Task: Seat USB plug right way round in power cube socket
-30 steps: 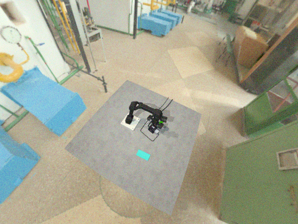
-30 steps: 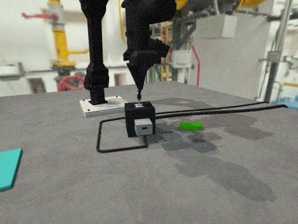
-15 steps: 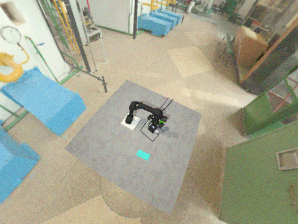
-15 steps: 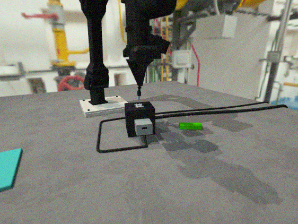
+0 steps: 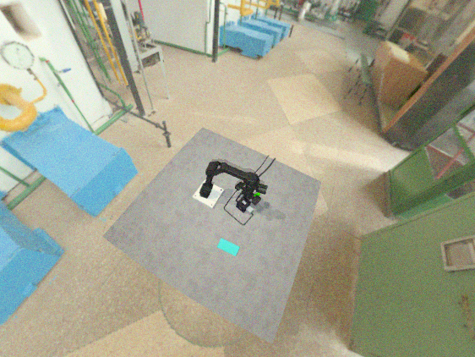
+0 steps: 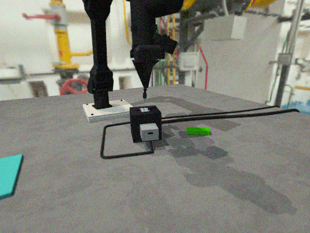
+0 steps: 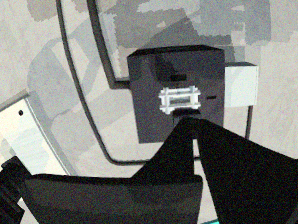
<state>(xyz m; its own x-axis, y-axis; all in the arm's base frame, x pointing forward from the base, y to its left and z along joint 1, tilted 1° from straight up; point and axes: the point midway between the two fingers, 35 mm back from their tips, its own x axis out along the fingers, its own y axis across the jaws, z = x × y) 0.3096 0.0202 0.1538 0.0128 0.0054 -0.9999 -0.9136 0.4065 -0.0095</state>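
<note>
Now: the black USB plug 2 cm below my gripper tip. From my gripper tip the other things lie so: teal card (1 cm behind, 33 cm to the right, 13 cm below); green block (7 cm ahead, 13 cm to the left, 13 cm below); white-rimmed socket (1 cm to the right, 7 cm below).
</note>
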